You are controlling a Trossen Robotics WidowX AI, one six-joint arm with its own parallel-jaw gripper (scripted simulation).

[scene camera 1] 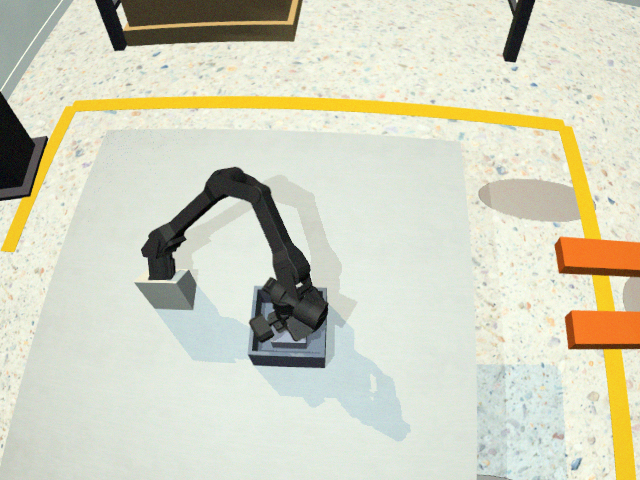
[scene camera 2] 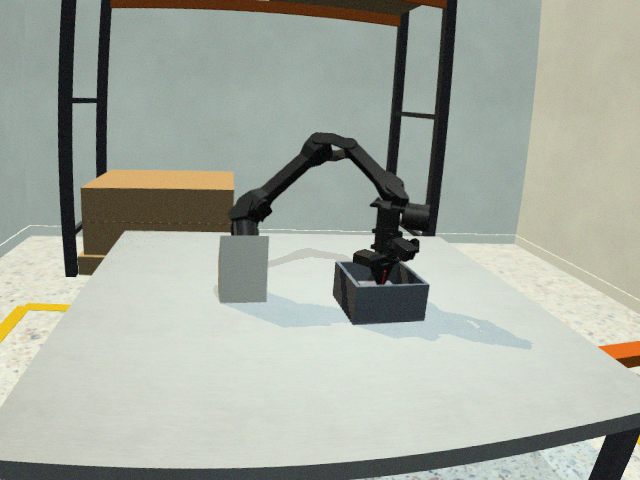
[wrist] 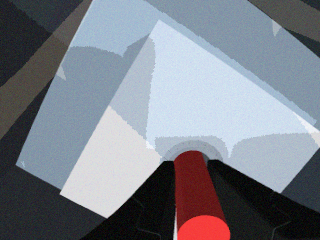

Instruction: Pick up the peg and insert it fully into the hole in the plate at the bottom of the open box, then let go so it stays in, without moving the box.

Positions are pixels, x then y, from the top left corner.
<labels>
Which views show the gripper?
Scene camera 1, scene camera 2 and the wrist view: all of them.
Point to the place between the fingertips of the gripper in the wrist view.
190, 170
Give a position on a dark box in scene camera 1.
261, 354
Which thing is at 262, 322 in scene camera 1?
The gripper.
</labels>
